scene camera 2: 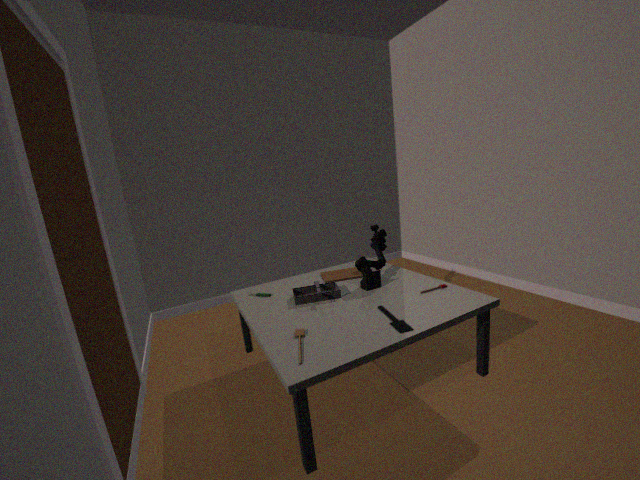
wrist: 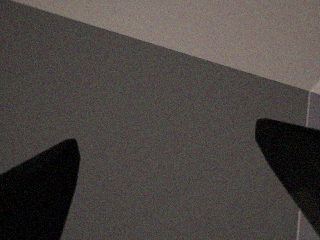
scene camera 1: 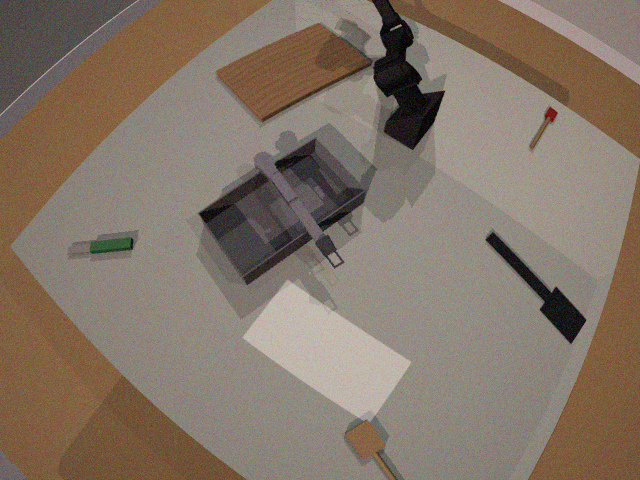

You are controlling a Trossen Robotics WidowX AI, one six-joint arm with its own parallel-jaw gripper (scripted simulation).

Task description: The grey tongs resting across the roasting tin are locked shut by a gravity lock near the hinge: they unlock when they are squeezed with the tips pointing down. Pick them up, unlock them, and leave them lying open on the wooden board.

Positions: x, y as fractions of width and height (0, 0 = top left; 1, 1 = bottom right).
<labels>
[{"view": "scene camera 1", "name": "black spatula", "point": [0.89, 0.67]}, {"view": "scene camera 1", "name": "green-handled tool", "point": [0.19, 0.51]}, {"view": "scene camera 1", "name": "wooden board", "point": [0.42, 0.17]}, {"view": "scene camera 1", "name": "roasting tin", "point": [0.40, 0.47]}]
</labels>
